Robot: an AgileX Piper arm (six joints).
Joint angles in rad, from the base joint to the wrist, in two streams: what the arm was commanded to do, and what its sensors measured. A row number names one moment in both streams.
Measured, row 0:
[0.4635 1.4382 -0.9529 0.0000 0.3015 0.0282]
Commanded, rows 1 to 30:
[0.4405 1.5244 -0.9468 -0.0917 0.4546 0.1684]
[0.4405 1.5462 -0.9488 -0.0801 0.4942 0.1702]
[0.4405 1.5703 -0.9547 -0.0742 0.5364 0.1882]
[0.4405 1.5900 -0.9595 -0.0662 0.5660 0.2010]
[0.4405 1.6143 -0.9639 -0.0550 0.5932 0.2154]
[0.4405 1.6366 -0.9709 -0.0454 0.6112 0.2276]
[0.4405 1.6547 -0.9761 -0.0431 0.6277 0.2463]
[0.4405 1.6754 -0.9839 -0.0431 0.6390 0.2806]
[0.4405 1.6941 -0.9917 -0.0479 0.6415 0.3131]
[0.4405 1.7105 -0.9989 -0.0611 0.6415 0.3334]
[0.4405 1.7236 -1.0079 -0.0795 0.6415 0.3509]
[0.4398 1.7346 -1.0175 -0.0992 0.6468 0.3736]
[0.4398 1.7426 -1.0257 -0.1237 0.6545 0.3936]
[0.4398 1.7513 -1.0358 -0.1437 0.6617 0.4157]
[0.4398 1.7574 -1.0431 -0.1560 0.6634 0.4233]
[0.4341 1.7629 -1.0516 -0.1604 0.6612 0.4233]
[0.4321 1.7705 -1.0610 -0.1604 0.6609 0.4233]
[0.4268 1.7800 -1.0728 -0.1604 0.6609 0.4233]
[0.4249 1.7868 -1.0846 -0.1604 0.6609 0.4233]
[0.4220 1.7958 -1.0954 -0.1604 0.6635 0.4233]
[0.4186 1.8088 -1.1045 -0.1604 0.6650 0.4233]
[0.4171 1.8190 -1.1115 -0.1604 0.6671 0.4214]
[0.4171 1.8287 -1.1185 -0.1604 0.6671 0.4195]
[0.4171 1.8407 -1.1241 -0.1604 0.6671 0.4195]
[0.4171 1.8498 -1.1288 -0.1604 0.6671 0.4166]
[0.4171 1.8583 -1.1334 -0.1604 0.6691 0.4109]
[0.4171 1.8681 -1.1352 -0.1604 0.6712 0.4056]
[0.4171 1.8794 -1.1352 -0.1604 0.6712 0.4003]
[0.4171 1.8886 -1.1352 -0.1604 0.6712 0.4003]
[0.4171 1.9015 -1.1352 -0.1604 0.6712 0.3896]
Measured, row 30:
[0.4220 1.8644 -1.1266 -0.1508 0.6649 0.4113]
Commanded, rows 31 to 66:
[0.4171 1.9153 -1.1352 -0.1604 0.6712 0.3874]
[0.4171 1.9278 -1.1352 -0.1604 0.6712 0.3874]
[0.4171 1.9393 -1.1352 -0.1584 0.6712 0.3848]
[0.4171 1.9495 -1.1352 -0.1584 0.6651 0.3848]
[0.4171 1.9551 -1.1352 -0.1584 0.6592 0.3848]
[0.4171 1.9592 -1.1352 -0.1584 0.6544 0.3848]
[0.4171 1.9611 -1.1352 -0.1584 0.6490 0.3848]
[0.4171 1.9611 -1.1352 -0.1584 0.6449 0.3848]
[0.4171 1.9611 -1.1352 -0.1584 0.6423 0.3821]
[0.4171 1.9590 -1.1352 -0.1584 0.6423 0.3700]
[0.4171 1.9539 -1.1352 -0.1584 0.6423 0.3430]
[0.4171 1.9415 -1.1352 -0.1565 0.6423 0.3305]
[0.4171 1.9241 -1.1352 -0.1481 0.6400 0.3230]
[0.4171 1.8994 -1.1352 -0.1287 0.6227 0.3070]
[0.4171 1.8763 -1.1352 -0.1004 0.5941 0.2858]
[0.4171 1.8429 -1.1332 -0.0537 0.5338 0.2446]
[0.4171 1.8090 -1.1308 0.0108 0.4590 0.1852]
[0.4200 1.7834 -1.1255 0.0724 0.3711 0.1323]
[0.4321 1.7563 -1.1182 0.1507 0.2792 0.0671]
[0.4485 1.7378 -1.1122 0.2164 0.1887 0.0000]
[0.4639 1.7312 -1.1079 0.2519 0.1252 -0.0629]
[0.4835 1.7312 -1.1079 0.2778 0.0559 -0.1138]
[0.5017 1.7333 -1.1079 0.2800 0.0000 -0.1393]
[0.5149 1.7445 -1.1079 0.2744 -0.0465 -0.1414]
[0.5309 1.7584 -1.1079 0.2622 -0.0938 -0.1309]
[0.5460 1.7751 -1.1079 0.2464 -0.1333 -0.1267]
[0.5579 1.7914 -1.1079 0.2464 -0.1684 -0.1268]
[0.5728 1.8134 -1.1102 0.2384 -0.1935 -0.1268]
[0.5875 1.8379 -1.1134 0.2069 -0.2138 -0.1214]
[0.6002 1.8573 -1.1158 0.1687 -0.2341 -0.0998]
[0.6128 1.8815 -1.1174 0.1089 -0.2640 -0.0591]
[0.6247 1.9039 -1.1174 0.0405 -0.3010 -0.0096]
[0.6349 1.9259 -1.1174 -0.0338 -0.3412 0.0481]
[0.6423 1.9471 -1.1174 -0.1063 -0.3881 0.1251]
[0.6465 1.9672 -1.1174 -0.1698 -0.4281 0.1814]
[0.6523 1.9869 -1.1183 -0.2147 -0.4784 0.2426]
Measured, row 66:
[0.6284 1.9201 -1.1222 0.0084 -0.2968 0.0314]
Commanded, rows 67 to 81:
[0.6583 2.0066 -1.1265 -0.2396 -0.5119 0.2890]
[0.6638 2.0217 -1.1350 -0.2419 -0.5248 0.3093]
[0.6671 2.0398 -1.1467 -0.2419 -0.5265 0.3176]
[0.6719 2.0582 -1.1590 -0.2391 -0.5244 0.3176]
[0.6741 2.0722 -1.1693 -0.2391 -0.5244 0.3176]
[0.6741 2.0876 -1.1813 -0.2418 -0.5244 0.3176]
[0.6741 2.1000 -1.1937 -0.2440 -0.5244 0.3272]
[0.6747 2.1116 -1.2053 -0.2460 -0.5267 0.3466]
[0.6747 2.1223 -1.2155 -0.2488 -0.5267 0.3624]
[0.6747 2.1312 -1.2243 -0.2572 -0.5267 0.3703]
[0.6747 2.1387 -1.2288 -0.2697 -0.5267 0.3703]
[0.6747 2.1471 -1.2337 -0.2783 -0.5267 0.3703]
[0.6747 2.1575 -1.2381 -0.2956 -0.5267 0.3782]
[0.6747 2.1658 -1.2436 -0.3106 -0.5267 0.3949]
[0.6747 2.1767 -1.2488 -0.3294 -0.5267 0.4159]
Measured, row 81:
[0.6740 2.1454 -1.2230 -0.2636 -0.5041 0.3644]
